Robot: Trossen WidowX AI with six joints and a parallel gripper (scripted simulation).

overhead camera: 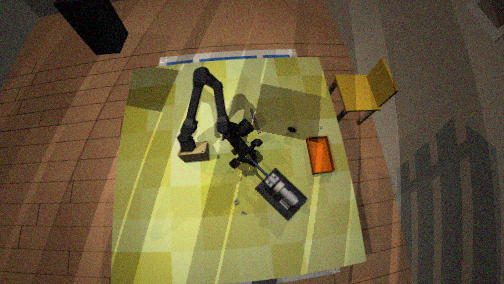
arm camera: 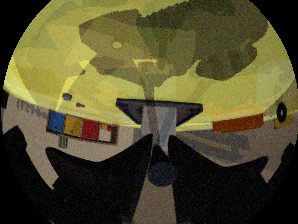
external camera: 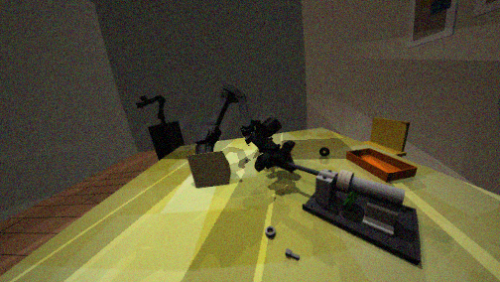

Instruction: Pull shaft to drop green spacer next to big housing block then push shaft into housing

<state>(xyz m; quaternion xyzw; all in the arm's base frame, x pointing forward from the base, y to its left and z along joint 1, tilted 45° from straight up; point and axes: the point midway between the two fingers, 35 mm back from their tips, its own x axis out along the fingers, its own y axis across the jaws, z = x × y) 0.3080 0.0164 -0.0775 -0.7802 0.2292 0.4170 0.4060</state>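
The green spacer is 12 cm to the right of my gripper tip, 12 cm ahead of it and 3 cm below it. The rest, counted from my gripper tip: orange tray: 35 cm ahead, 8 cm to the left, 5 cm below; black ring: 22 cm to the left, 20 cm ahead, 4 cm below.
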